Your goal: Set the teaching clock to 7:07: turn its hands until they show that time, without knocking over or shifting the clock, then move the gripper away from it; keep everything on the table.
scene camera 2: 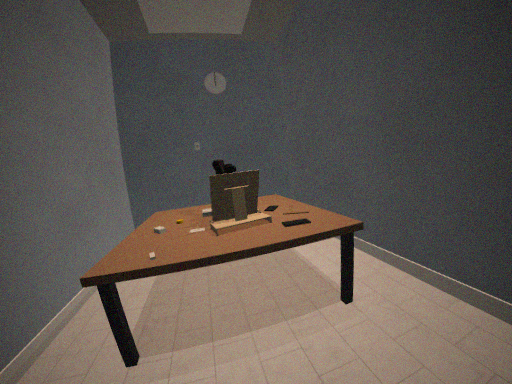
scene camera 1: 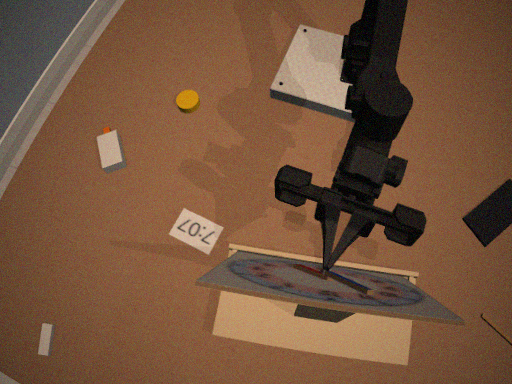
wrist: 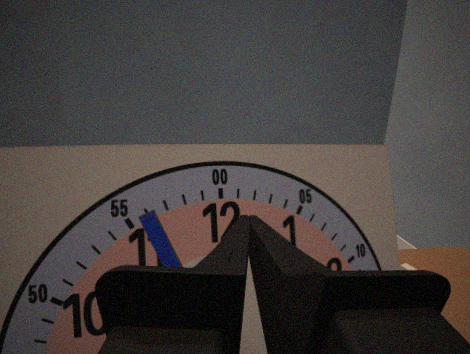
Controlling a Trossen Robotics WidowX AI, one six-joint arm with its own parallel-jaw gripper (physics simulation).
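Frame: origin at the arm's base, x up, y ahead, z left, level; metres.
Where they show: gripper, fingertip midpoint: [scene camera 2: 232,179] [scene camera 1: 325,269] [wrist: 247,222].
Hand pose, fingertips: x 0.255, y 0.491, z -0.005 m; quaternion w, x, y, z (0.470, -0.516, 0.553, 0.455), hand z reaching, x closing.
After its pixels a point has its place.
The teaching clock [scene camera 1: 220,279] {x 0.265, y 0.532, z -0.119 m} [scene camera 2: 218,197] {x 0.162, y 0.500, z -0.100 m} [wrist: 310,155] {x 0.284, y 0.535, z -0.062 m} stands upright on its wooden base; scene camera 2 sees its back. Its blue hand [scene camera 1: 352,282] {x 0.225, y 0.493, z 0.033 m} [wrist: 161,240] {x 0.242, y 0.499, z 0.042 m} points up and left, its tip by the 56-minute tick, just past 55. Its red hand [scene camera 1: 307,269] {x 0.130, y 0.470, z -0.023 m} points left in scene camera 1, toward the face's lower right side; it is hidden in the wrist view. My gripper [scene camera 1: 325,270] {x 0.255, y 0.491, z -0.005 m} [wrist: 247,222] {x 0.255, y 0.491, z -0.005 m} is shut and empty. Its tips are in front of the face, over the hub in scene camera 1 and between 12 and 1 in the wrist view. Contact is unclear.
A 7:07 card [scene camera 1: 196,231] {x -0.026, y 0.416, z -0.240 m} [scene camera 2: 197,230] {x -0.026, y 0.422, z -0.242 m} lies beside the clock. A yellow disc [scene camera 1: 188,100] {x -0.008, y 0.145, z -0.342 m}, a white box [scene camera 1: 110,150] {x 0.001, y 0.300, z -0.465 m}, a small white block [scene camera 1: 45,339] {x -0.015, y 0.700, z -0.464 m}, a black slab [scene camera 1: 492,212] {x -0.019, y 0.248, z 0.327 m}, a thin stick [scene camera 1: 496,328] {x -0.020, y 0.476, z 0.354 m} and a pale plate [scene camera 1: 310,65] {x 0.002, y 0.004, z -0.102 m} are on the table.
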